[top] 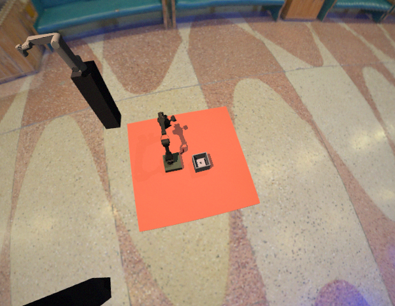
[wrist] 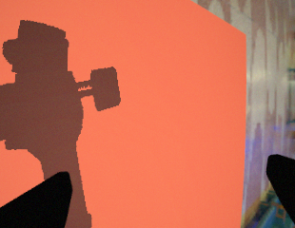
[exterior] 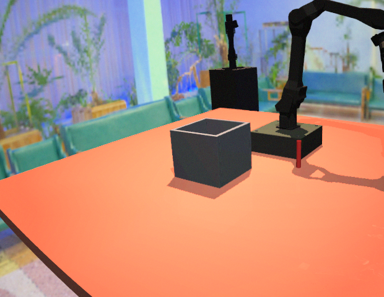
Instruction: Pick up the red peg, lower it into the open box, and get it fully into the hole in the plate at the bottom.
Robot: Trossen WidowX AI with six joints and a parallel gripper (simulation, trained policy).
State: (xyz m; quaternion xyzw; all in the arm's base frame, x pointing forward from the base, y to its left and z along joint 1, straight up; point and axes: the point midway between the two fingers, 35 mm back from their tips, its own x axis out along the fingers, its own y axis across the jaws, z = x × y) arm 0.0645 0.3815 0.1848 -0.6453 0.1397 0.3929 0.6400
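Now: gripper tip 70 mm short of the red peg, 260 mm to the left of it and 190 mm above it. Also, from my gripper tip: pale plate 240 mm ahead, 430 mm to the right, 180 mm below.
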